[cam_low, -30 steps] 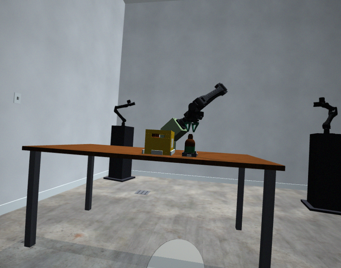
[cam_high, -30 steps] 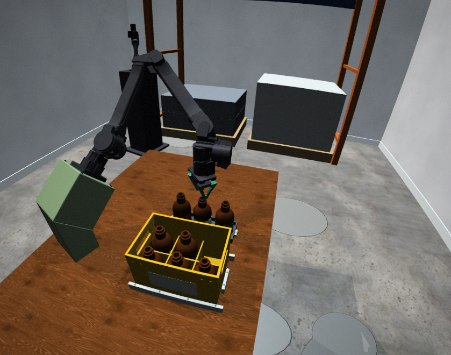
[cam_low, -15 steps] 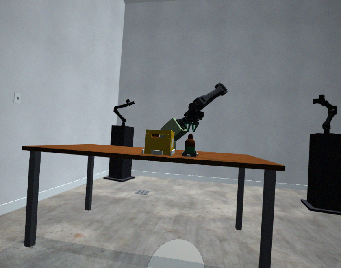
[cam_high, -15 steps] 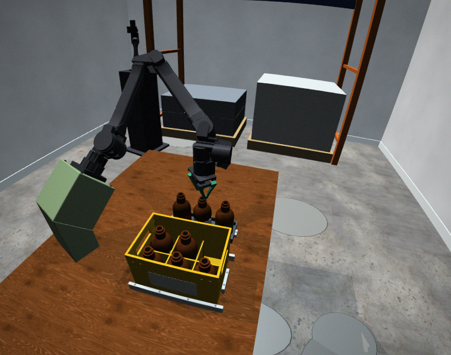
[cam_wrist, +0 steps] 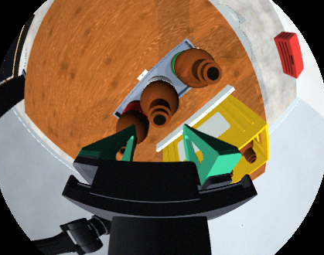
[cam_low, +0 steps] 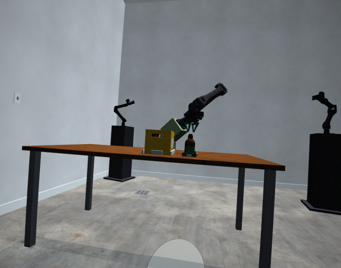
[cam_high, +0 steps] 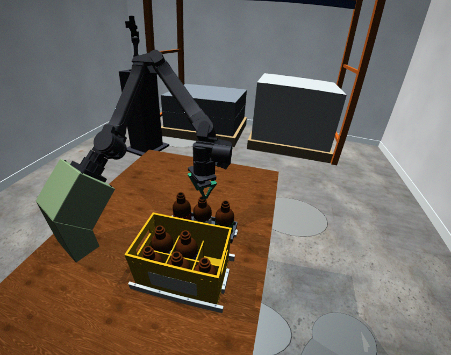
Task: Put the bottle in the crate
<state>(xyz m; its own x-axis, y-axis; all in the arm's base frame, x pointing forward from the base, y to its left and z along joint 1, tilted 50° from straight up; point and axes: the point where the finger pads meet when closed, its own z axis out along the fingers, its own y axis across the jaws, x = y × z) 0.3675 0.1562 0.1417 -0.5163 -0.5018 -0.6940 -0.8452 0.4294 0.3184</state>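
My hand is 170 mm above the tray. Also, from my hand: crate 60 mm ahead, 220 mm to the right, 100 mm below.
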